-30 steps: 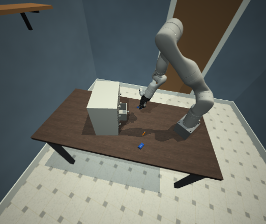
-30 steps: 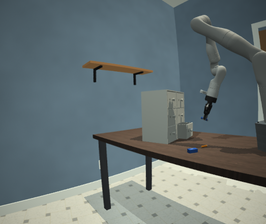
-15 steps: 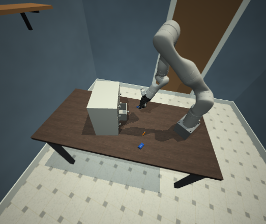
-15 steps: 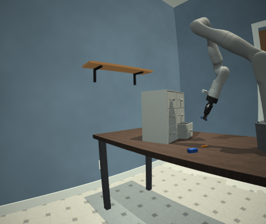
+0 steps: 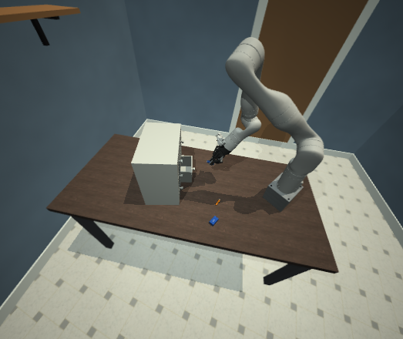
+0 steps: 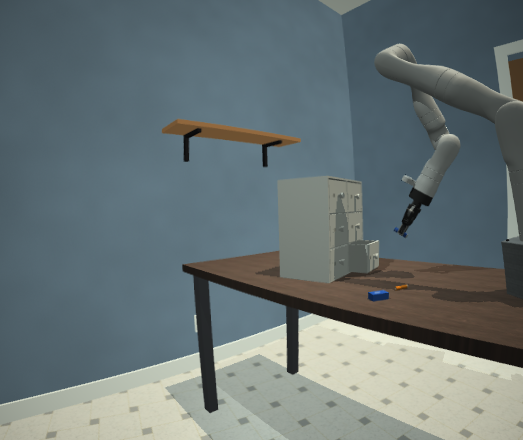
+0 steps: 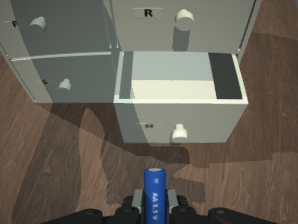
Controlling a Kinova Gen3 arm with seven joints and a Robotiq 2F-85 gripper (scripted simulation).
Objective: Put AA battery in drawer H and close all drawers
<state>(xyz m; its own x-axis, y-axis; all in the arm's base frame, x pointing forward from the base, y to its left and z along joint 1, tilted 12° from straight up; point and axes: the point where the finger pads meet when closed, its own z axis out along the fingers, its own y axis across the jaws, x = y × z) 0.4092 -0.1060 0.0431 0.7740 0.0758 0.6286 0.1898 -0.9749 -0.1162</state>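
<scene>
Now: hand 200 mm short of the drawer marked H, 120 mm above it and 10 mm to the right of it. From my hand the other things lie so: blue block (290 mm to the left, 150 mm below, 60 mm behind); orange AA battery (170 mm to the left, 150 mm below, 70 mm behind).
</scene>
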